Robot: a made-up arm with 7 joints.
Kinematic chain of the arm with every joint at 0, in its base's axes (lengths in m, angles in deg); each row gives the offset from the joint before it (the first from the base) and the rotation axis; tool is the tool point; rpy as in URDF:
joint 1: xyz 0 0 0.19 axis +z
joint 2: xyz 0 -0.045 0.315 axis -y
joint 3: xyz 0 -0.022 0.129 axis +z
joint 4: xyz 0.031 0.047 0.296 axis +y
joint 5: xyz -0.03 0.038 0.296 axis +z
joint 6: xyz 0 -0.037 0.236 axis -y
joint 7: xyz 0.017 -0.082 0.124 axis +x
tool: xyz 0 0 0 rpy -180 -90 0
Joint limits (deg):
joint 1: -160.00..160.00
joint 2: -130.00..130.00
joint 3: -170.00..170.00
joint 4: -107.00..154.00
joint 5: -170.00..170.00
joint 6: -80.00..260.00
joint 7: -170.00..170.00
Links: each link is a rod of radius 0.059 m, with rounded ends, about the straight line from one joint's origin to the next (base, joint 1, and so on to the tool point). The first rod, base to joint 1, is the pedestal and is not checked.
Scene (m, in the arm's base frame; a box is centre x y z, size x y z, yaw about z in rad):
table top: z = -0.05
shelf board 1: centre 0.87 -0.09 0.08 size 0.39 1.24 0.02 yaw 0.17
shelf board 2: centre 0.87 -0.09 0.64 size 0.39 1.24 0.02 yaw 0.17
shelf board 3: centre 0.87 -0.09 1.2 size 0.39 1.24 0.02 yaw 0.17
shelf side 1: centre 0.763 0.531 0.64 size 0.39 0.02 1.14 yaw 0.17
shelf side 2: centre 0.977 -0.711 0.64 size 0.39 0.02 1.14 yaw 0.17
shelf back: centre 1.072 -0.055 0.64 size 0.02 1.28 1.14 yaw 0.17
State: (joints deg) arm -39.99 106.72 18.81 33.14 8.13 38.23 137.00
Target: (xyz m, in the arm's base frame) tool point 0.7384 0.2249 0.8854
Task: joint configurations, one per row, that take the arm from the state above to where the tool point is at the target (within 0.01 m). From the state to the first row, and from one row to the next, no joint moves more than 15 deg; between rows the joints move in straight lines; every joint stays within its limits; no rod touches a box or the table.
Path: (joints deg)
1: -33.69 93.77 20.36 47.33 10.70 35.63 137.00
2: -27.38 80.82 21.91 61.52 13.28 33.04 137.00
3: -21.08 67.87 23.46 75.71 15.85 30.44 137.00
4: -14.77 54.92 25.01 89.90 18.43 27.85 137.00
5: -8.47 41.97 26.56 104.09 21.00 25.25 137.00
6: -2.16 29.03 28.11 118.28 23.58 22.66 137.00
7: -1.52 17.70 28.26 108.62 21.61 22.94 137.00
8: -0.88 6.38 28.42 98.97 19.65 23.22 137.00
9: -0.23 -4.95 28.57 89.31 17.68 23.49 137.00
10: 0.41 -16.27 28.73 79.66 15.72 23.77 137.00

